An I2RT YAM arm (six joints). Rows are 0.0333 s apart.
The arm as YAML. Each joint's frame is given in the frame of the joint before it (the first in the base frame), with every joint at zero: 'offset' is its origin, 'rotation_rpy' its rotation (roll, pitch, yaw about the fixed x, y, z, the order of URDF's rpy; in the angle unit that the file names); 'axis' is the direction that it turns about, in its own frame. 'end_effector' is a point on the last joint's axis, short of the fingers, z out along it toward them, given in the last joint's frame.
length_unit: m
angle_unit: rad
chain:
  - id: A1
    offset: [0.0, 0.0, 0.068]
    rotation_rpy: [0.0, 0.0, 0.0]
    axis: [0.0, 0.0, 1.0]
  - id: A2
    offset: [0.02, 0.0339, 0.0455]
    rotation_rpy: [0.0, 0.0, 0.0]
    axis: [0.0, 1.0, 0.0]
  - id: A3
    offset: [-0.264, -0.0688, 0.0]
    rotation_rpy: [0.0, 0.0, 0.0]
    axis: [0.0, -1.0, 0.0]
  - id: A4
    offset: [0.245, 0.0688, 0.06]
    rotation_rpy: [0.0, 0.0, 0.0]
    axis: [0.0, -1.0, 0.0]
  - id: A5
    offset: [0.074, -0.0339, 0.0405]
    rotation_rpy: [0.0, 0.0, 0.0]
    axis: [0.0, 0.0, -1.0]
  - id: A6
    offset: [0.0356, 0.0, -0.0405]
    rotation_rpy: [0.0, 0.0, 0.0]
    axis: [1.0, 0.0, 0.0]
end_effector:
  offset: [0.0, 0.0, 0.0]
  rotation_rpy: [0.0, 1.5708, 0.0]
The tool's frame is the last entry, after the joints.
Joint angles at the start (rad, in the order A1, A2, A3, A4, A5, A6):
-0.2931 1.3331 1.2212 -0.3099 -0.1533 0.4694
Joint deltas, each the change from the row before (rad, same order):
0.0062 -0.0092 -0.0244 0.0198 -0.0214 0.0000
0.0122 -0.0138 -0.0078 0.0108 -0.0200 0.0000
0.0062 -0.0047 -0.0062 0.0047 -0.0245 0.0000
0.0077 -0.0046 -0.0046 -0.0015 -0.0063 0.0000
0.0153 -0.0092 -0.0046 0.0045 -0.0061 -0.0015
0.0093 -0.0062 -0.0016 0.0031 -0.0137 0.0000
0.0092 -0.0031 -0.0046 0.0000 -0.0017 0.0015
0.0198 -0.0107 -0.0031 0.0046 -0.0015 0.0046
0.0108 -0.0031 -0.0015 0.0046 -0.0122 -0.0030
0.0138 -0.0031 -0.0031 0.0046 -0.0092 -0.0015
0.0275 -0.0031 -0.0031 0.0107 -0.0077 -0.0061
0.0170 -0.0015 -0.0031 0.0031 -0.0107 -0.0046
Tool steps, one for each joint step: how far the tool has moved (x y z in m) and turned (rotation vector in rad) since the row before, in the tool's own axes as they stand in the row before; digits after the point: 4 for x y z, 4 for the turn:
0.0050 0.0004 0.0003 -0.0260 0.0086 -0.0032
0.0015 0.0048 -0.0030 -0.0349 0.0002 -0.0079
0.0020 0.0022 -0.0005 -0.0281 0.0113 -0.0030
0.0021 0.0020 -0.0005 -0.0110 0.0080 -0.0026
0.0020 0.0049 -0.0015 -0.0214 0.0024 -0.0093
0.0009 0.0036 -0.0013 -0.0229 0.0041 -0.0052
0.0022 0.0021 0.0001 -0.0081 0.0067 -0.0015
0.0019 0.0063 -0.0018 -0.0223 0.0001 -0.0055
0.0013 0.0035 -0.0001 -0.0221 0.0057 -0.0083
0.0021 0.0039 0.0003 -0.0211 0.0072 -0.0074
0.0033 0.0076 0.0012 -0.0334 0.0082 -0.0182
0.0028 0.0044 0.0010 -0.0238 0.0120 -0.0106

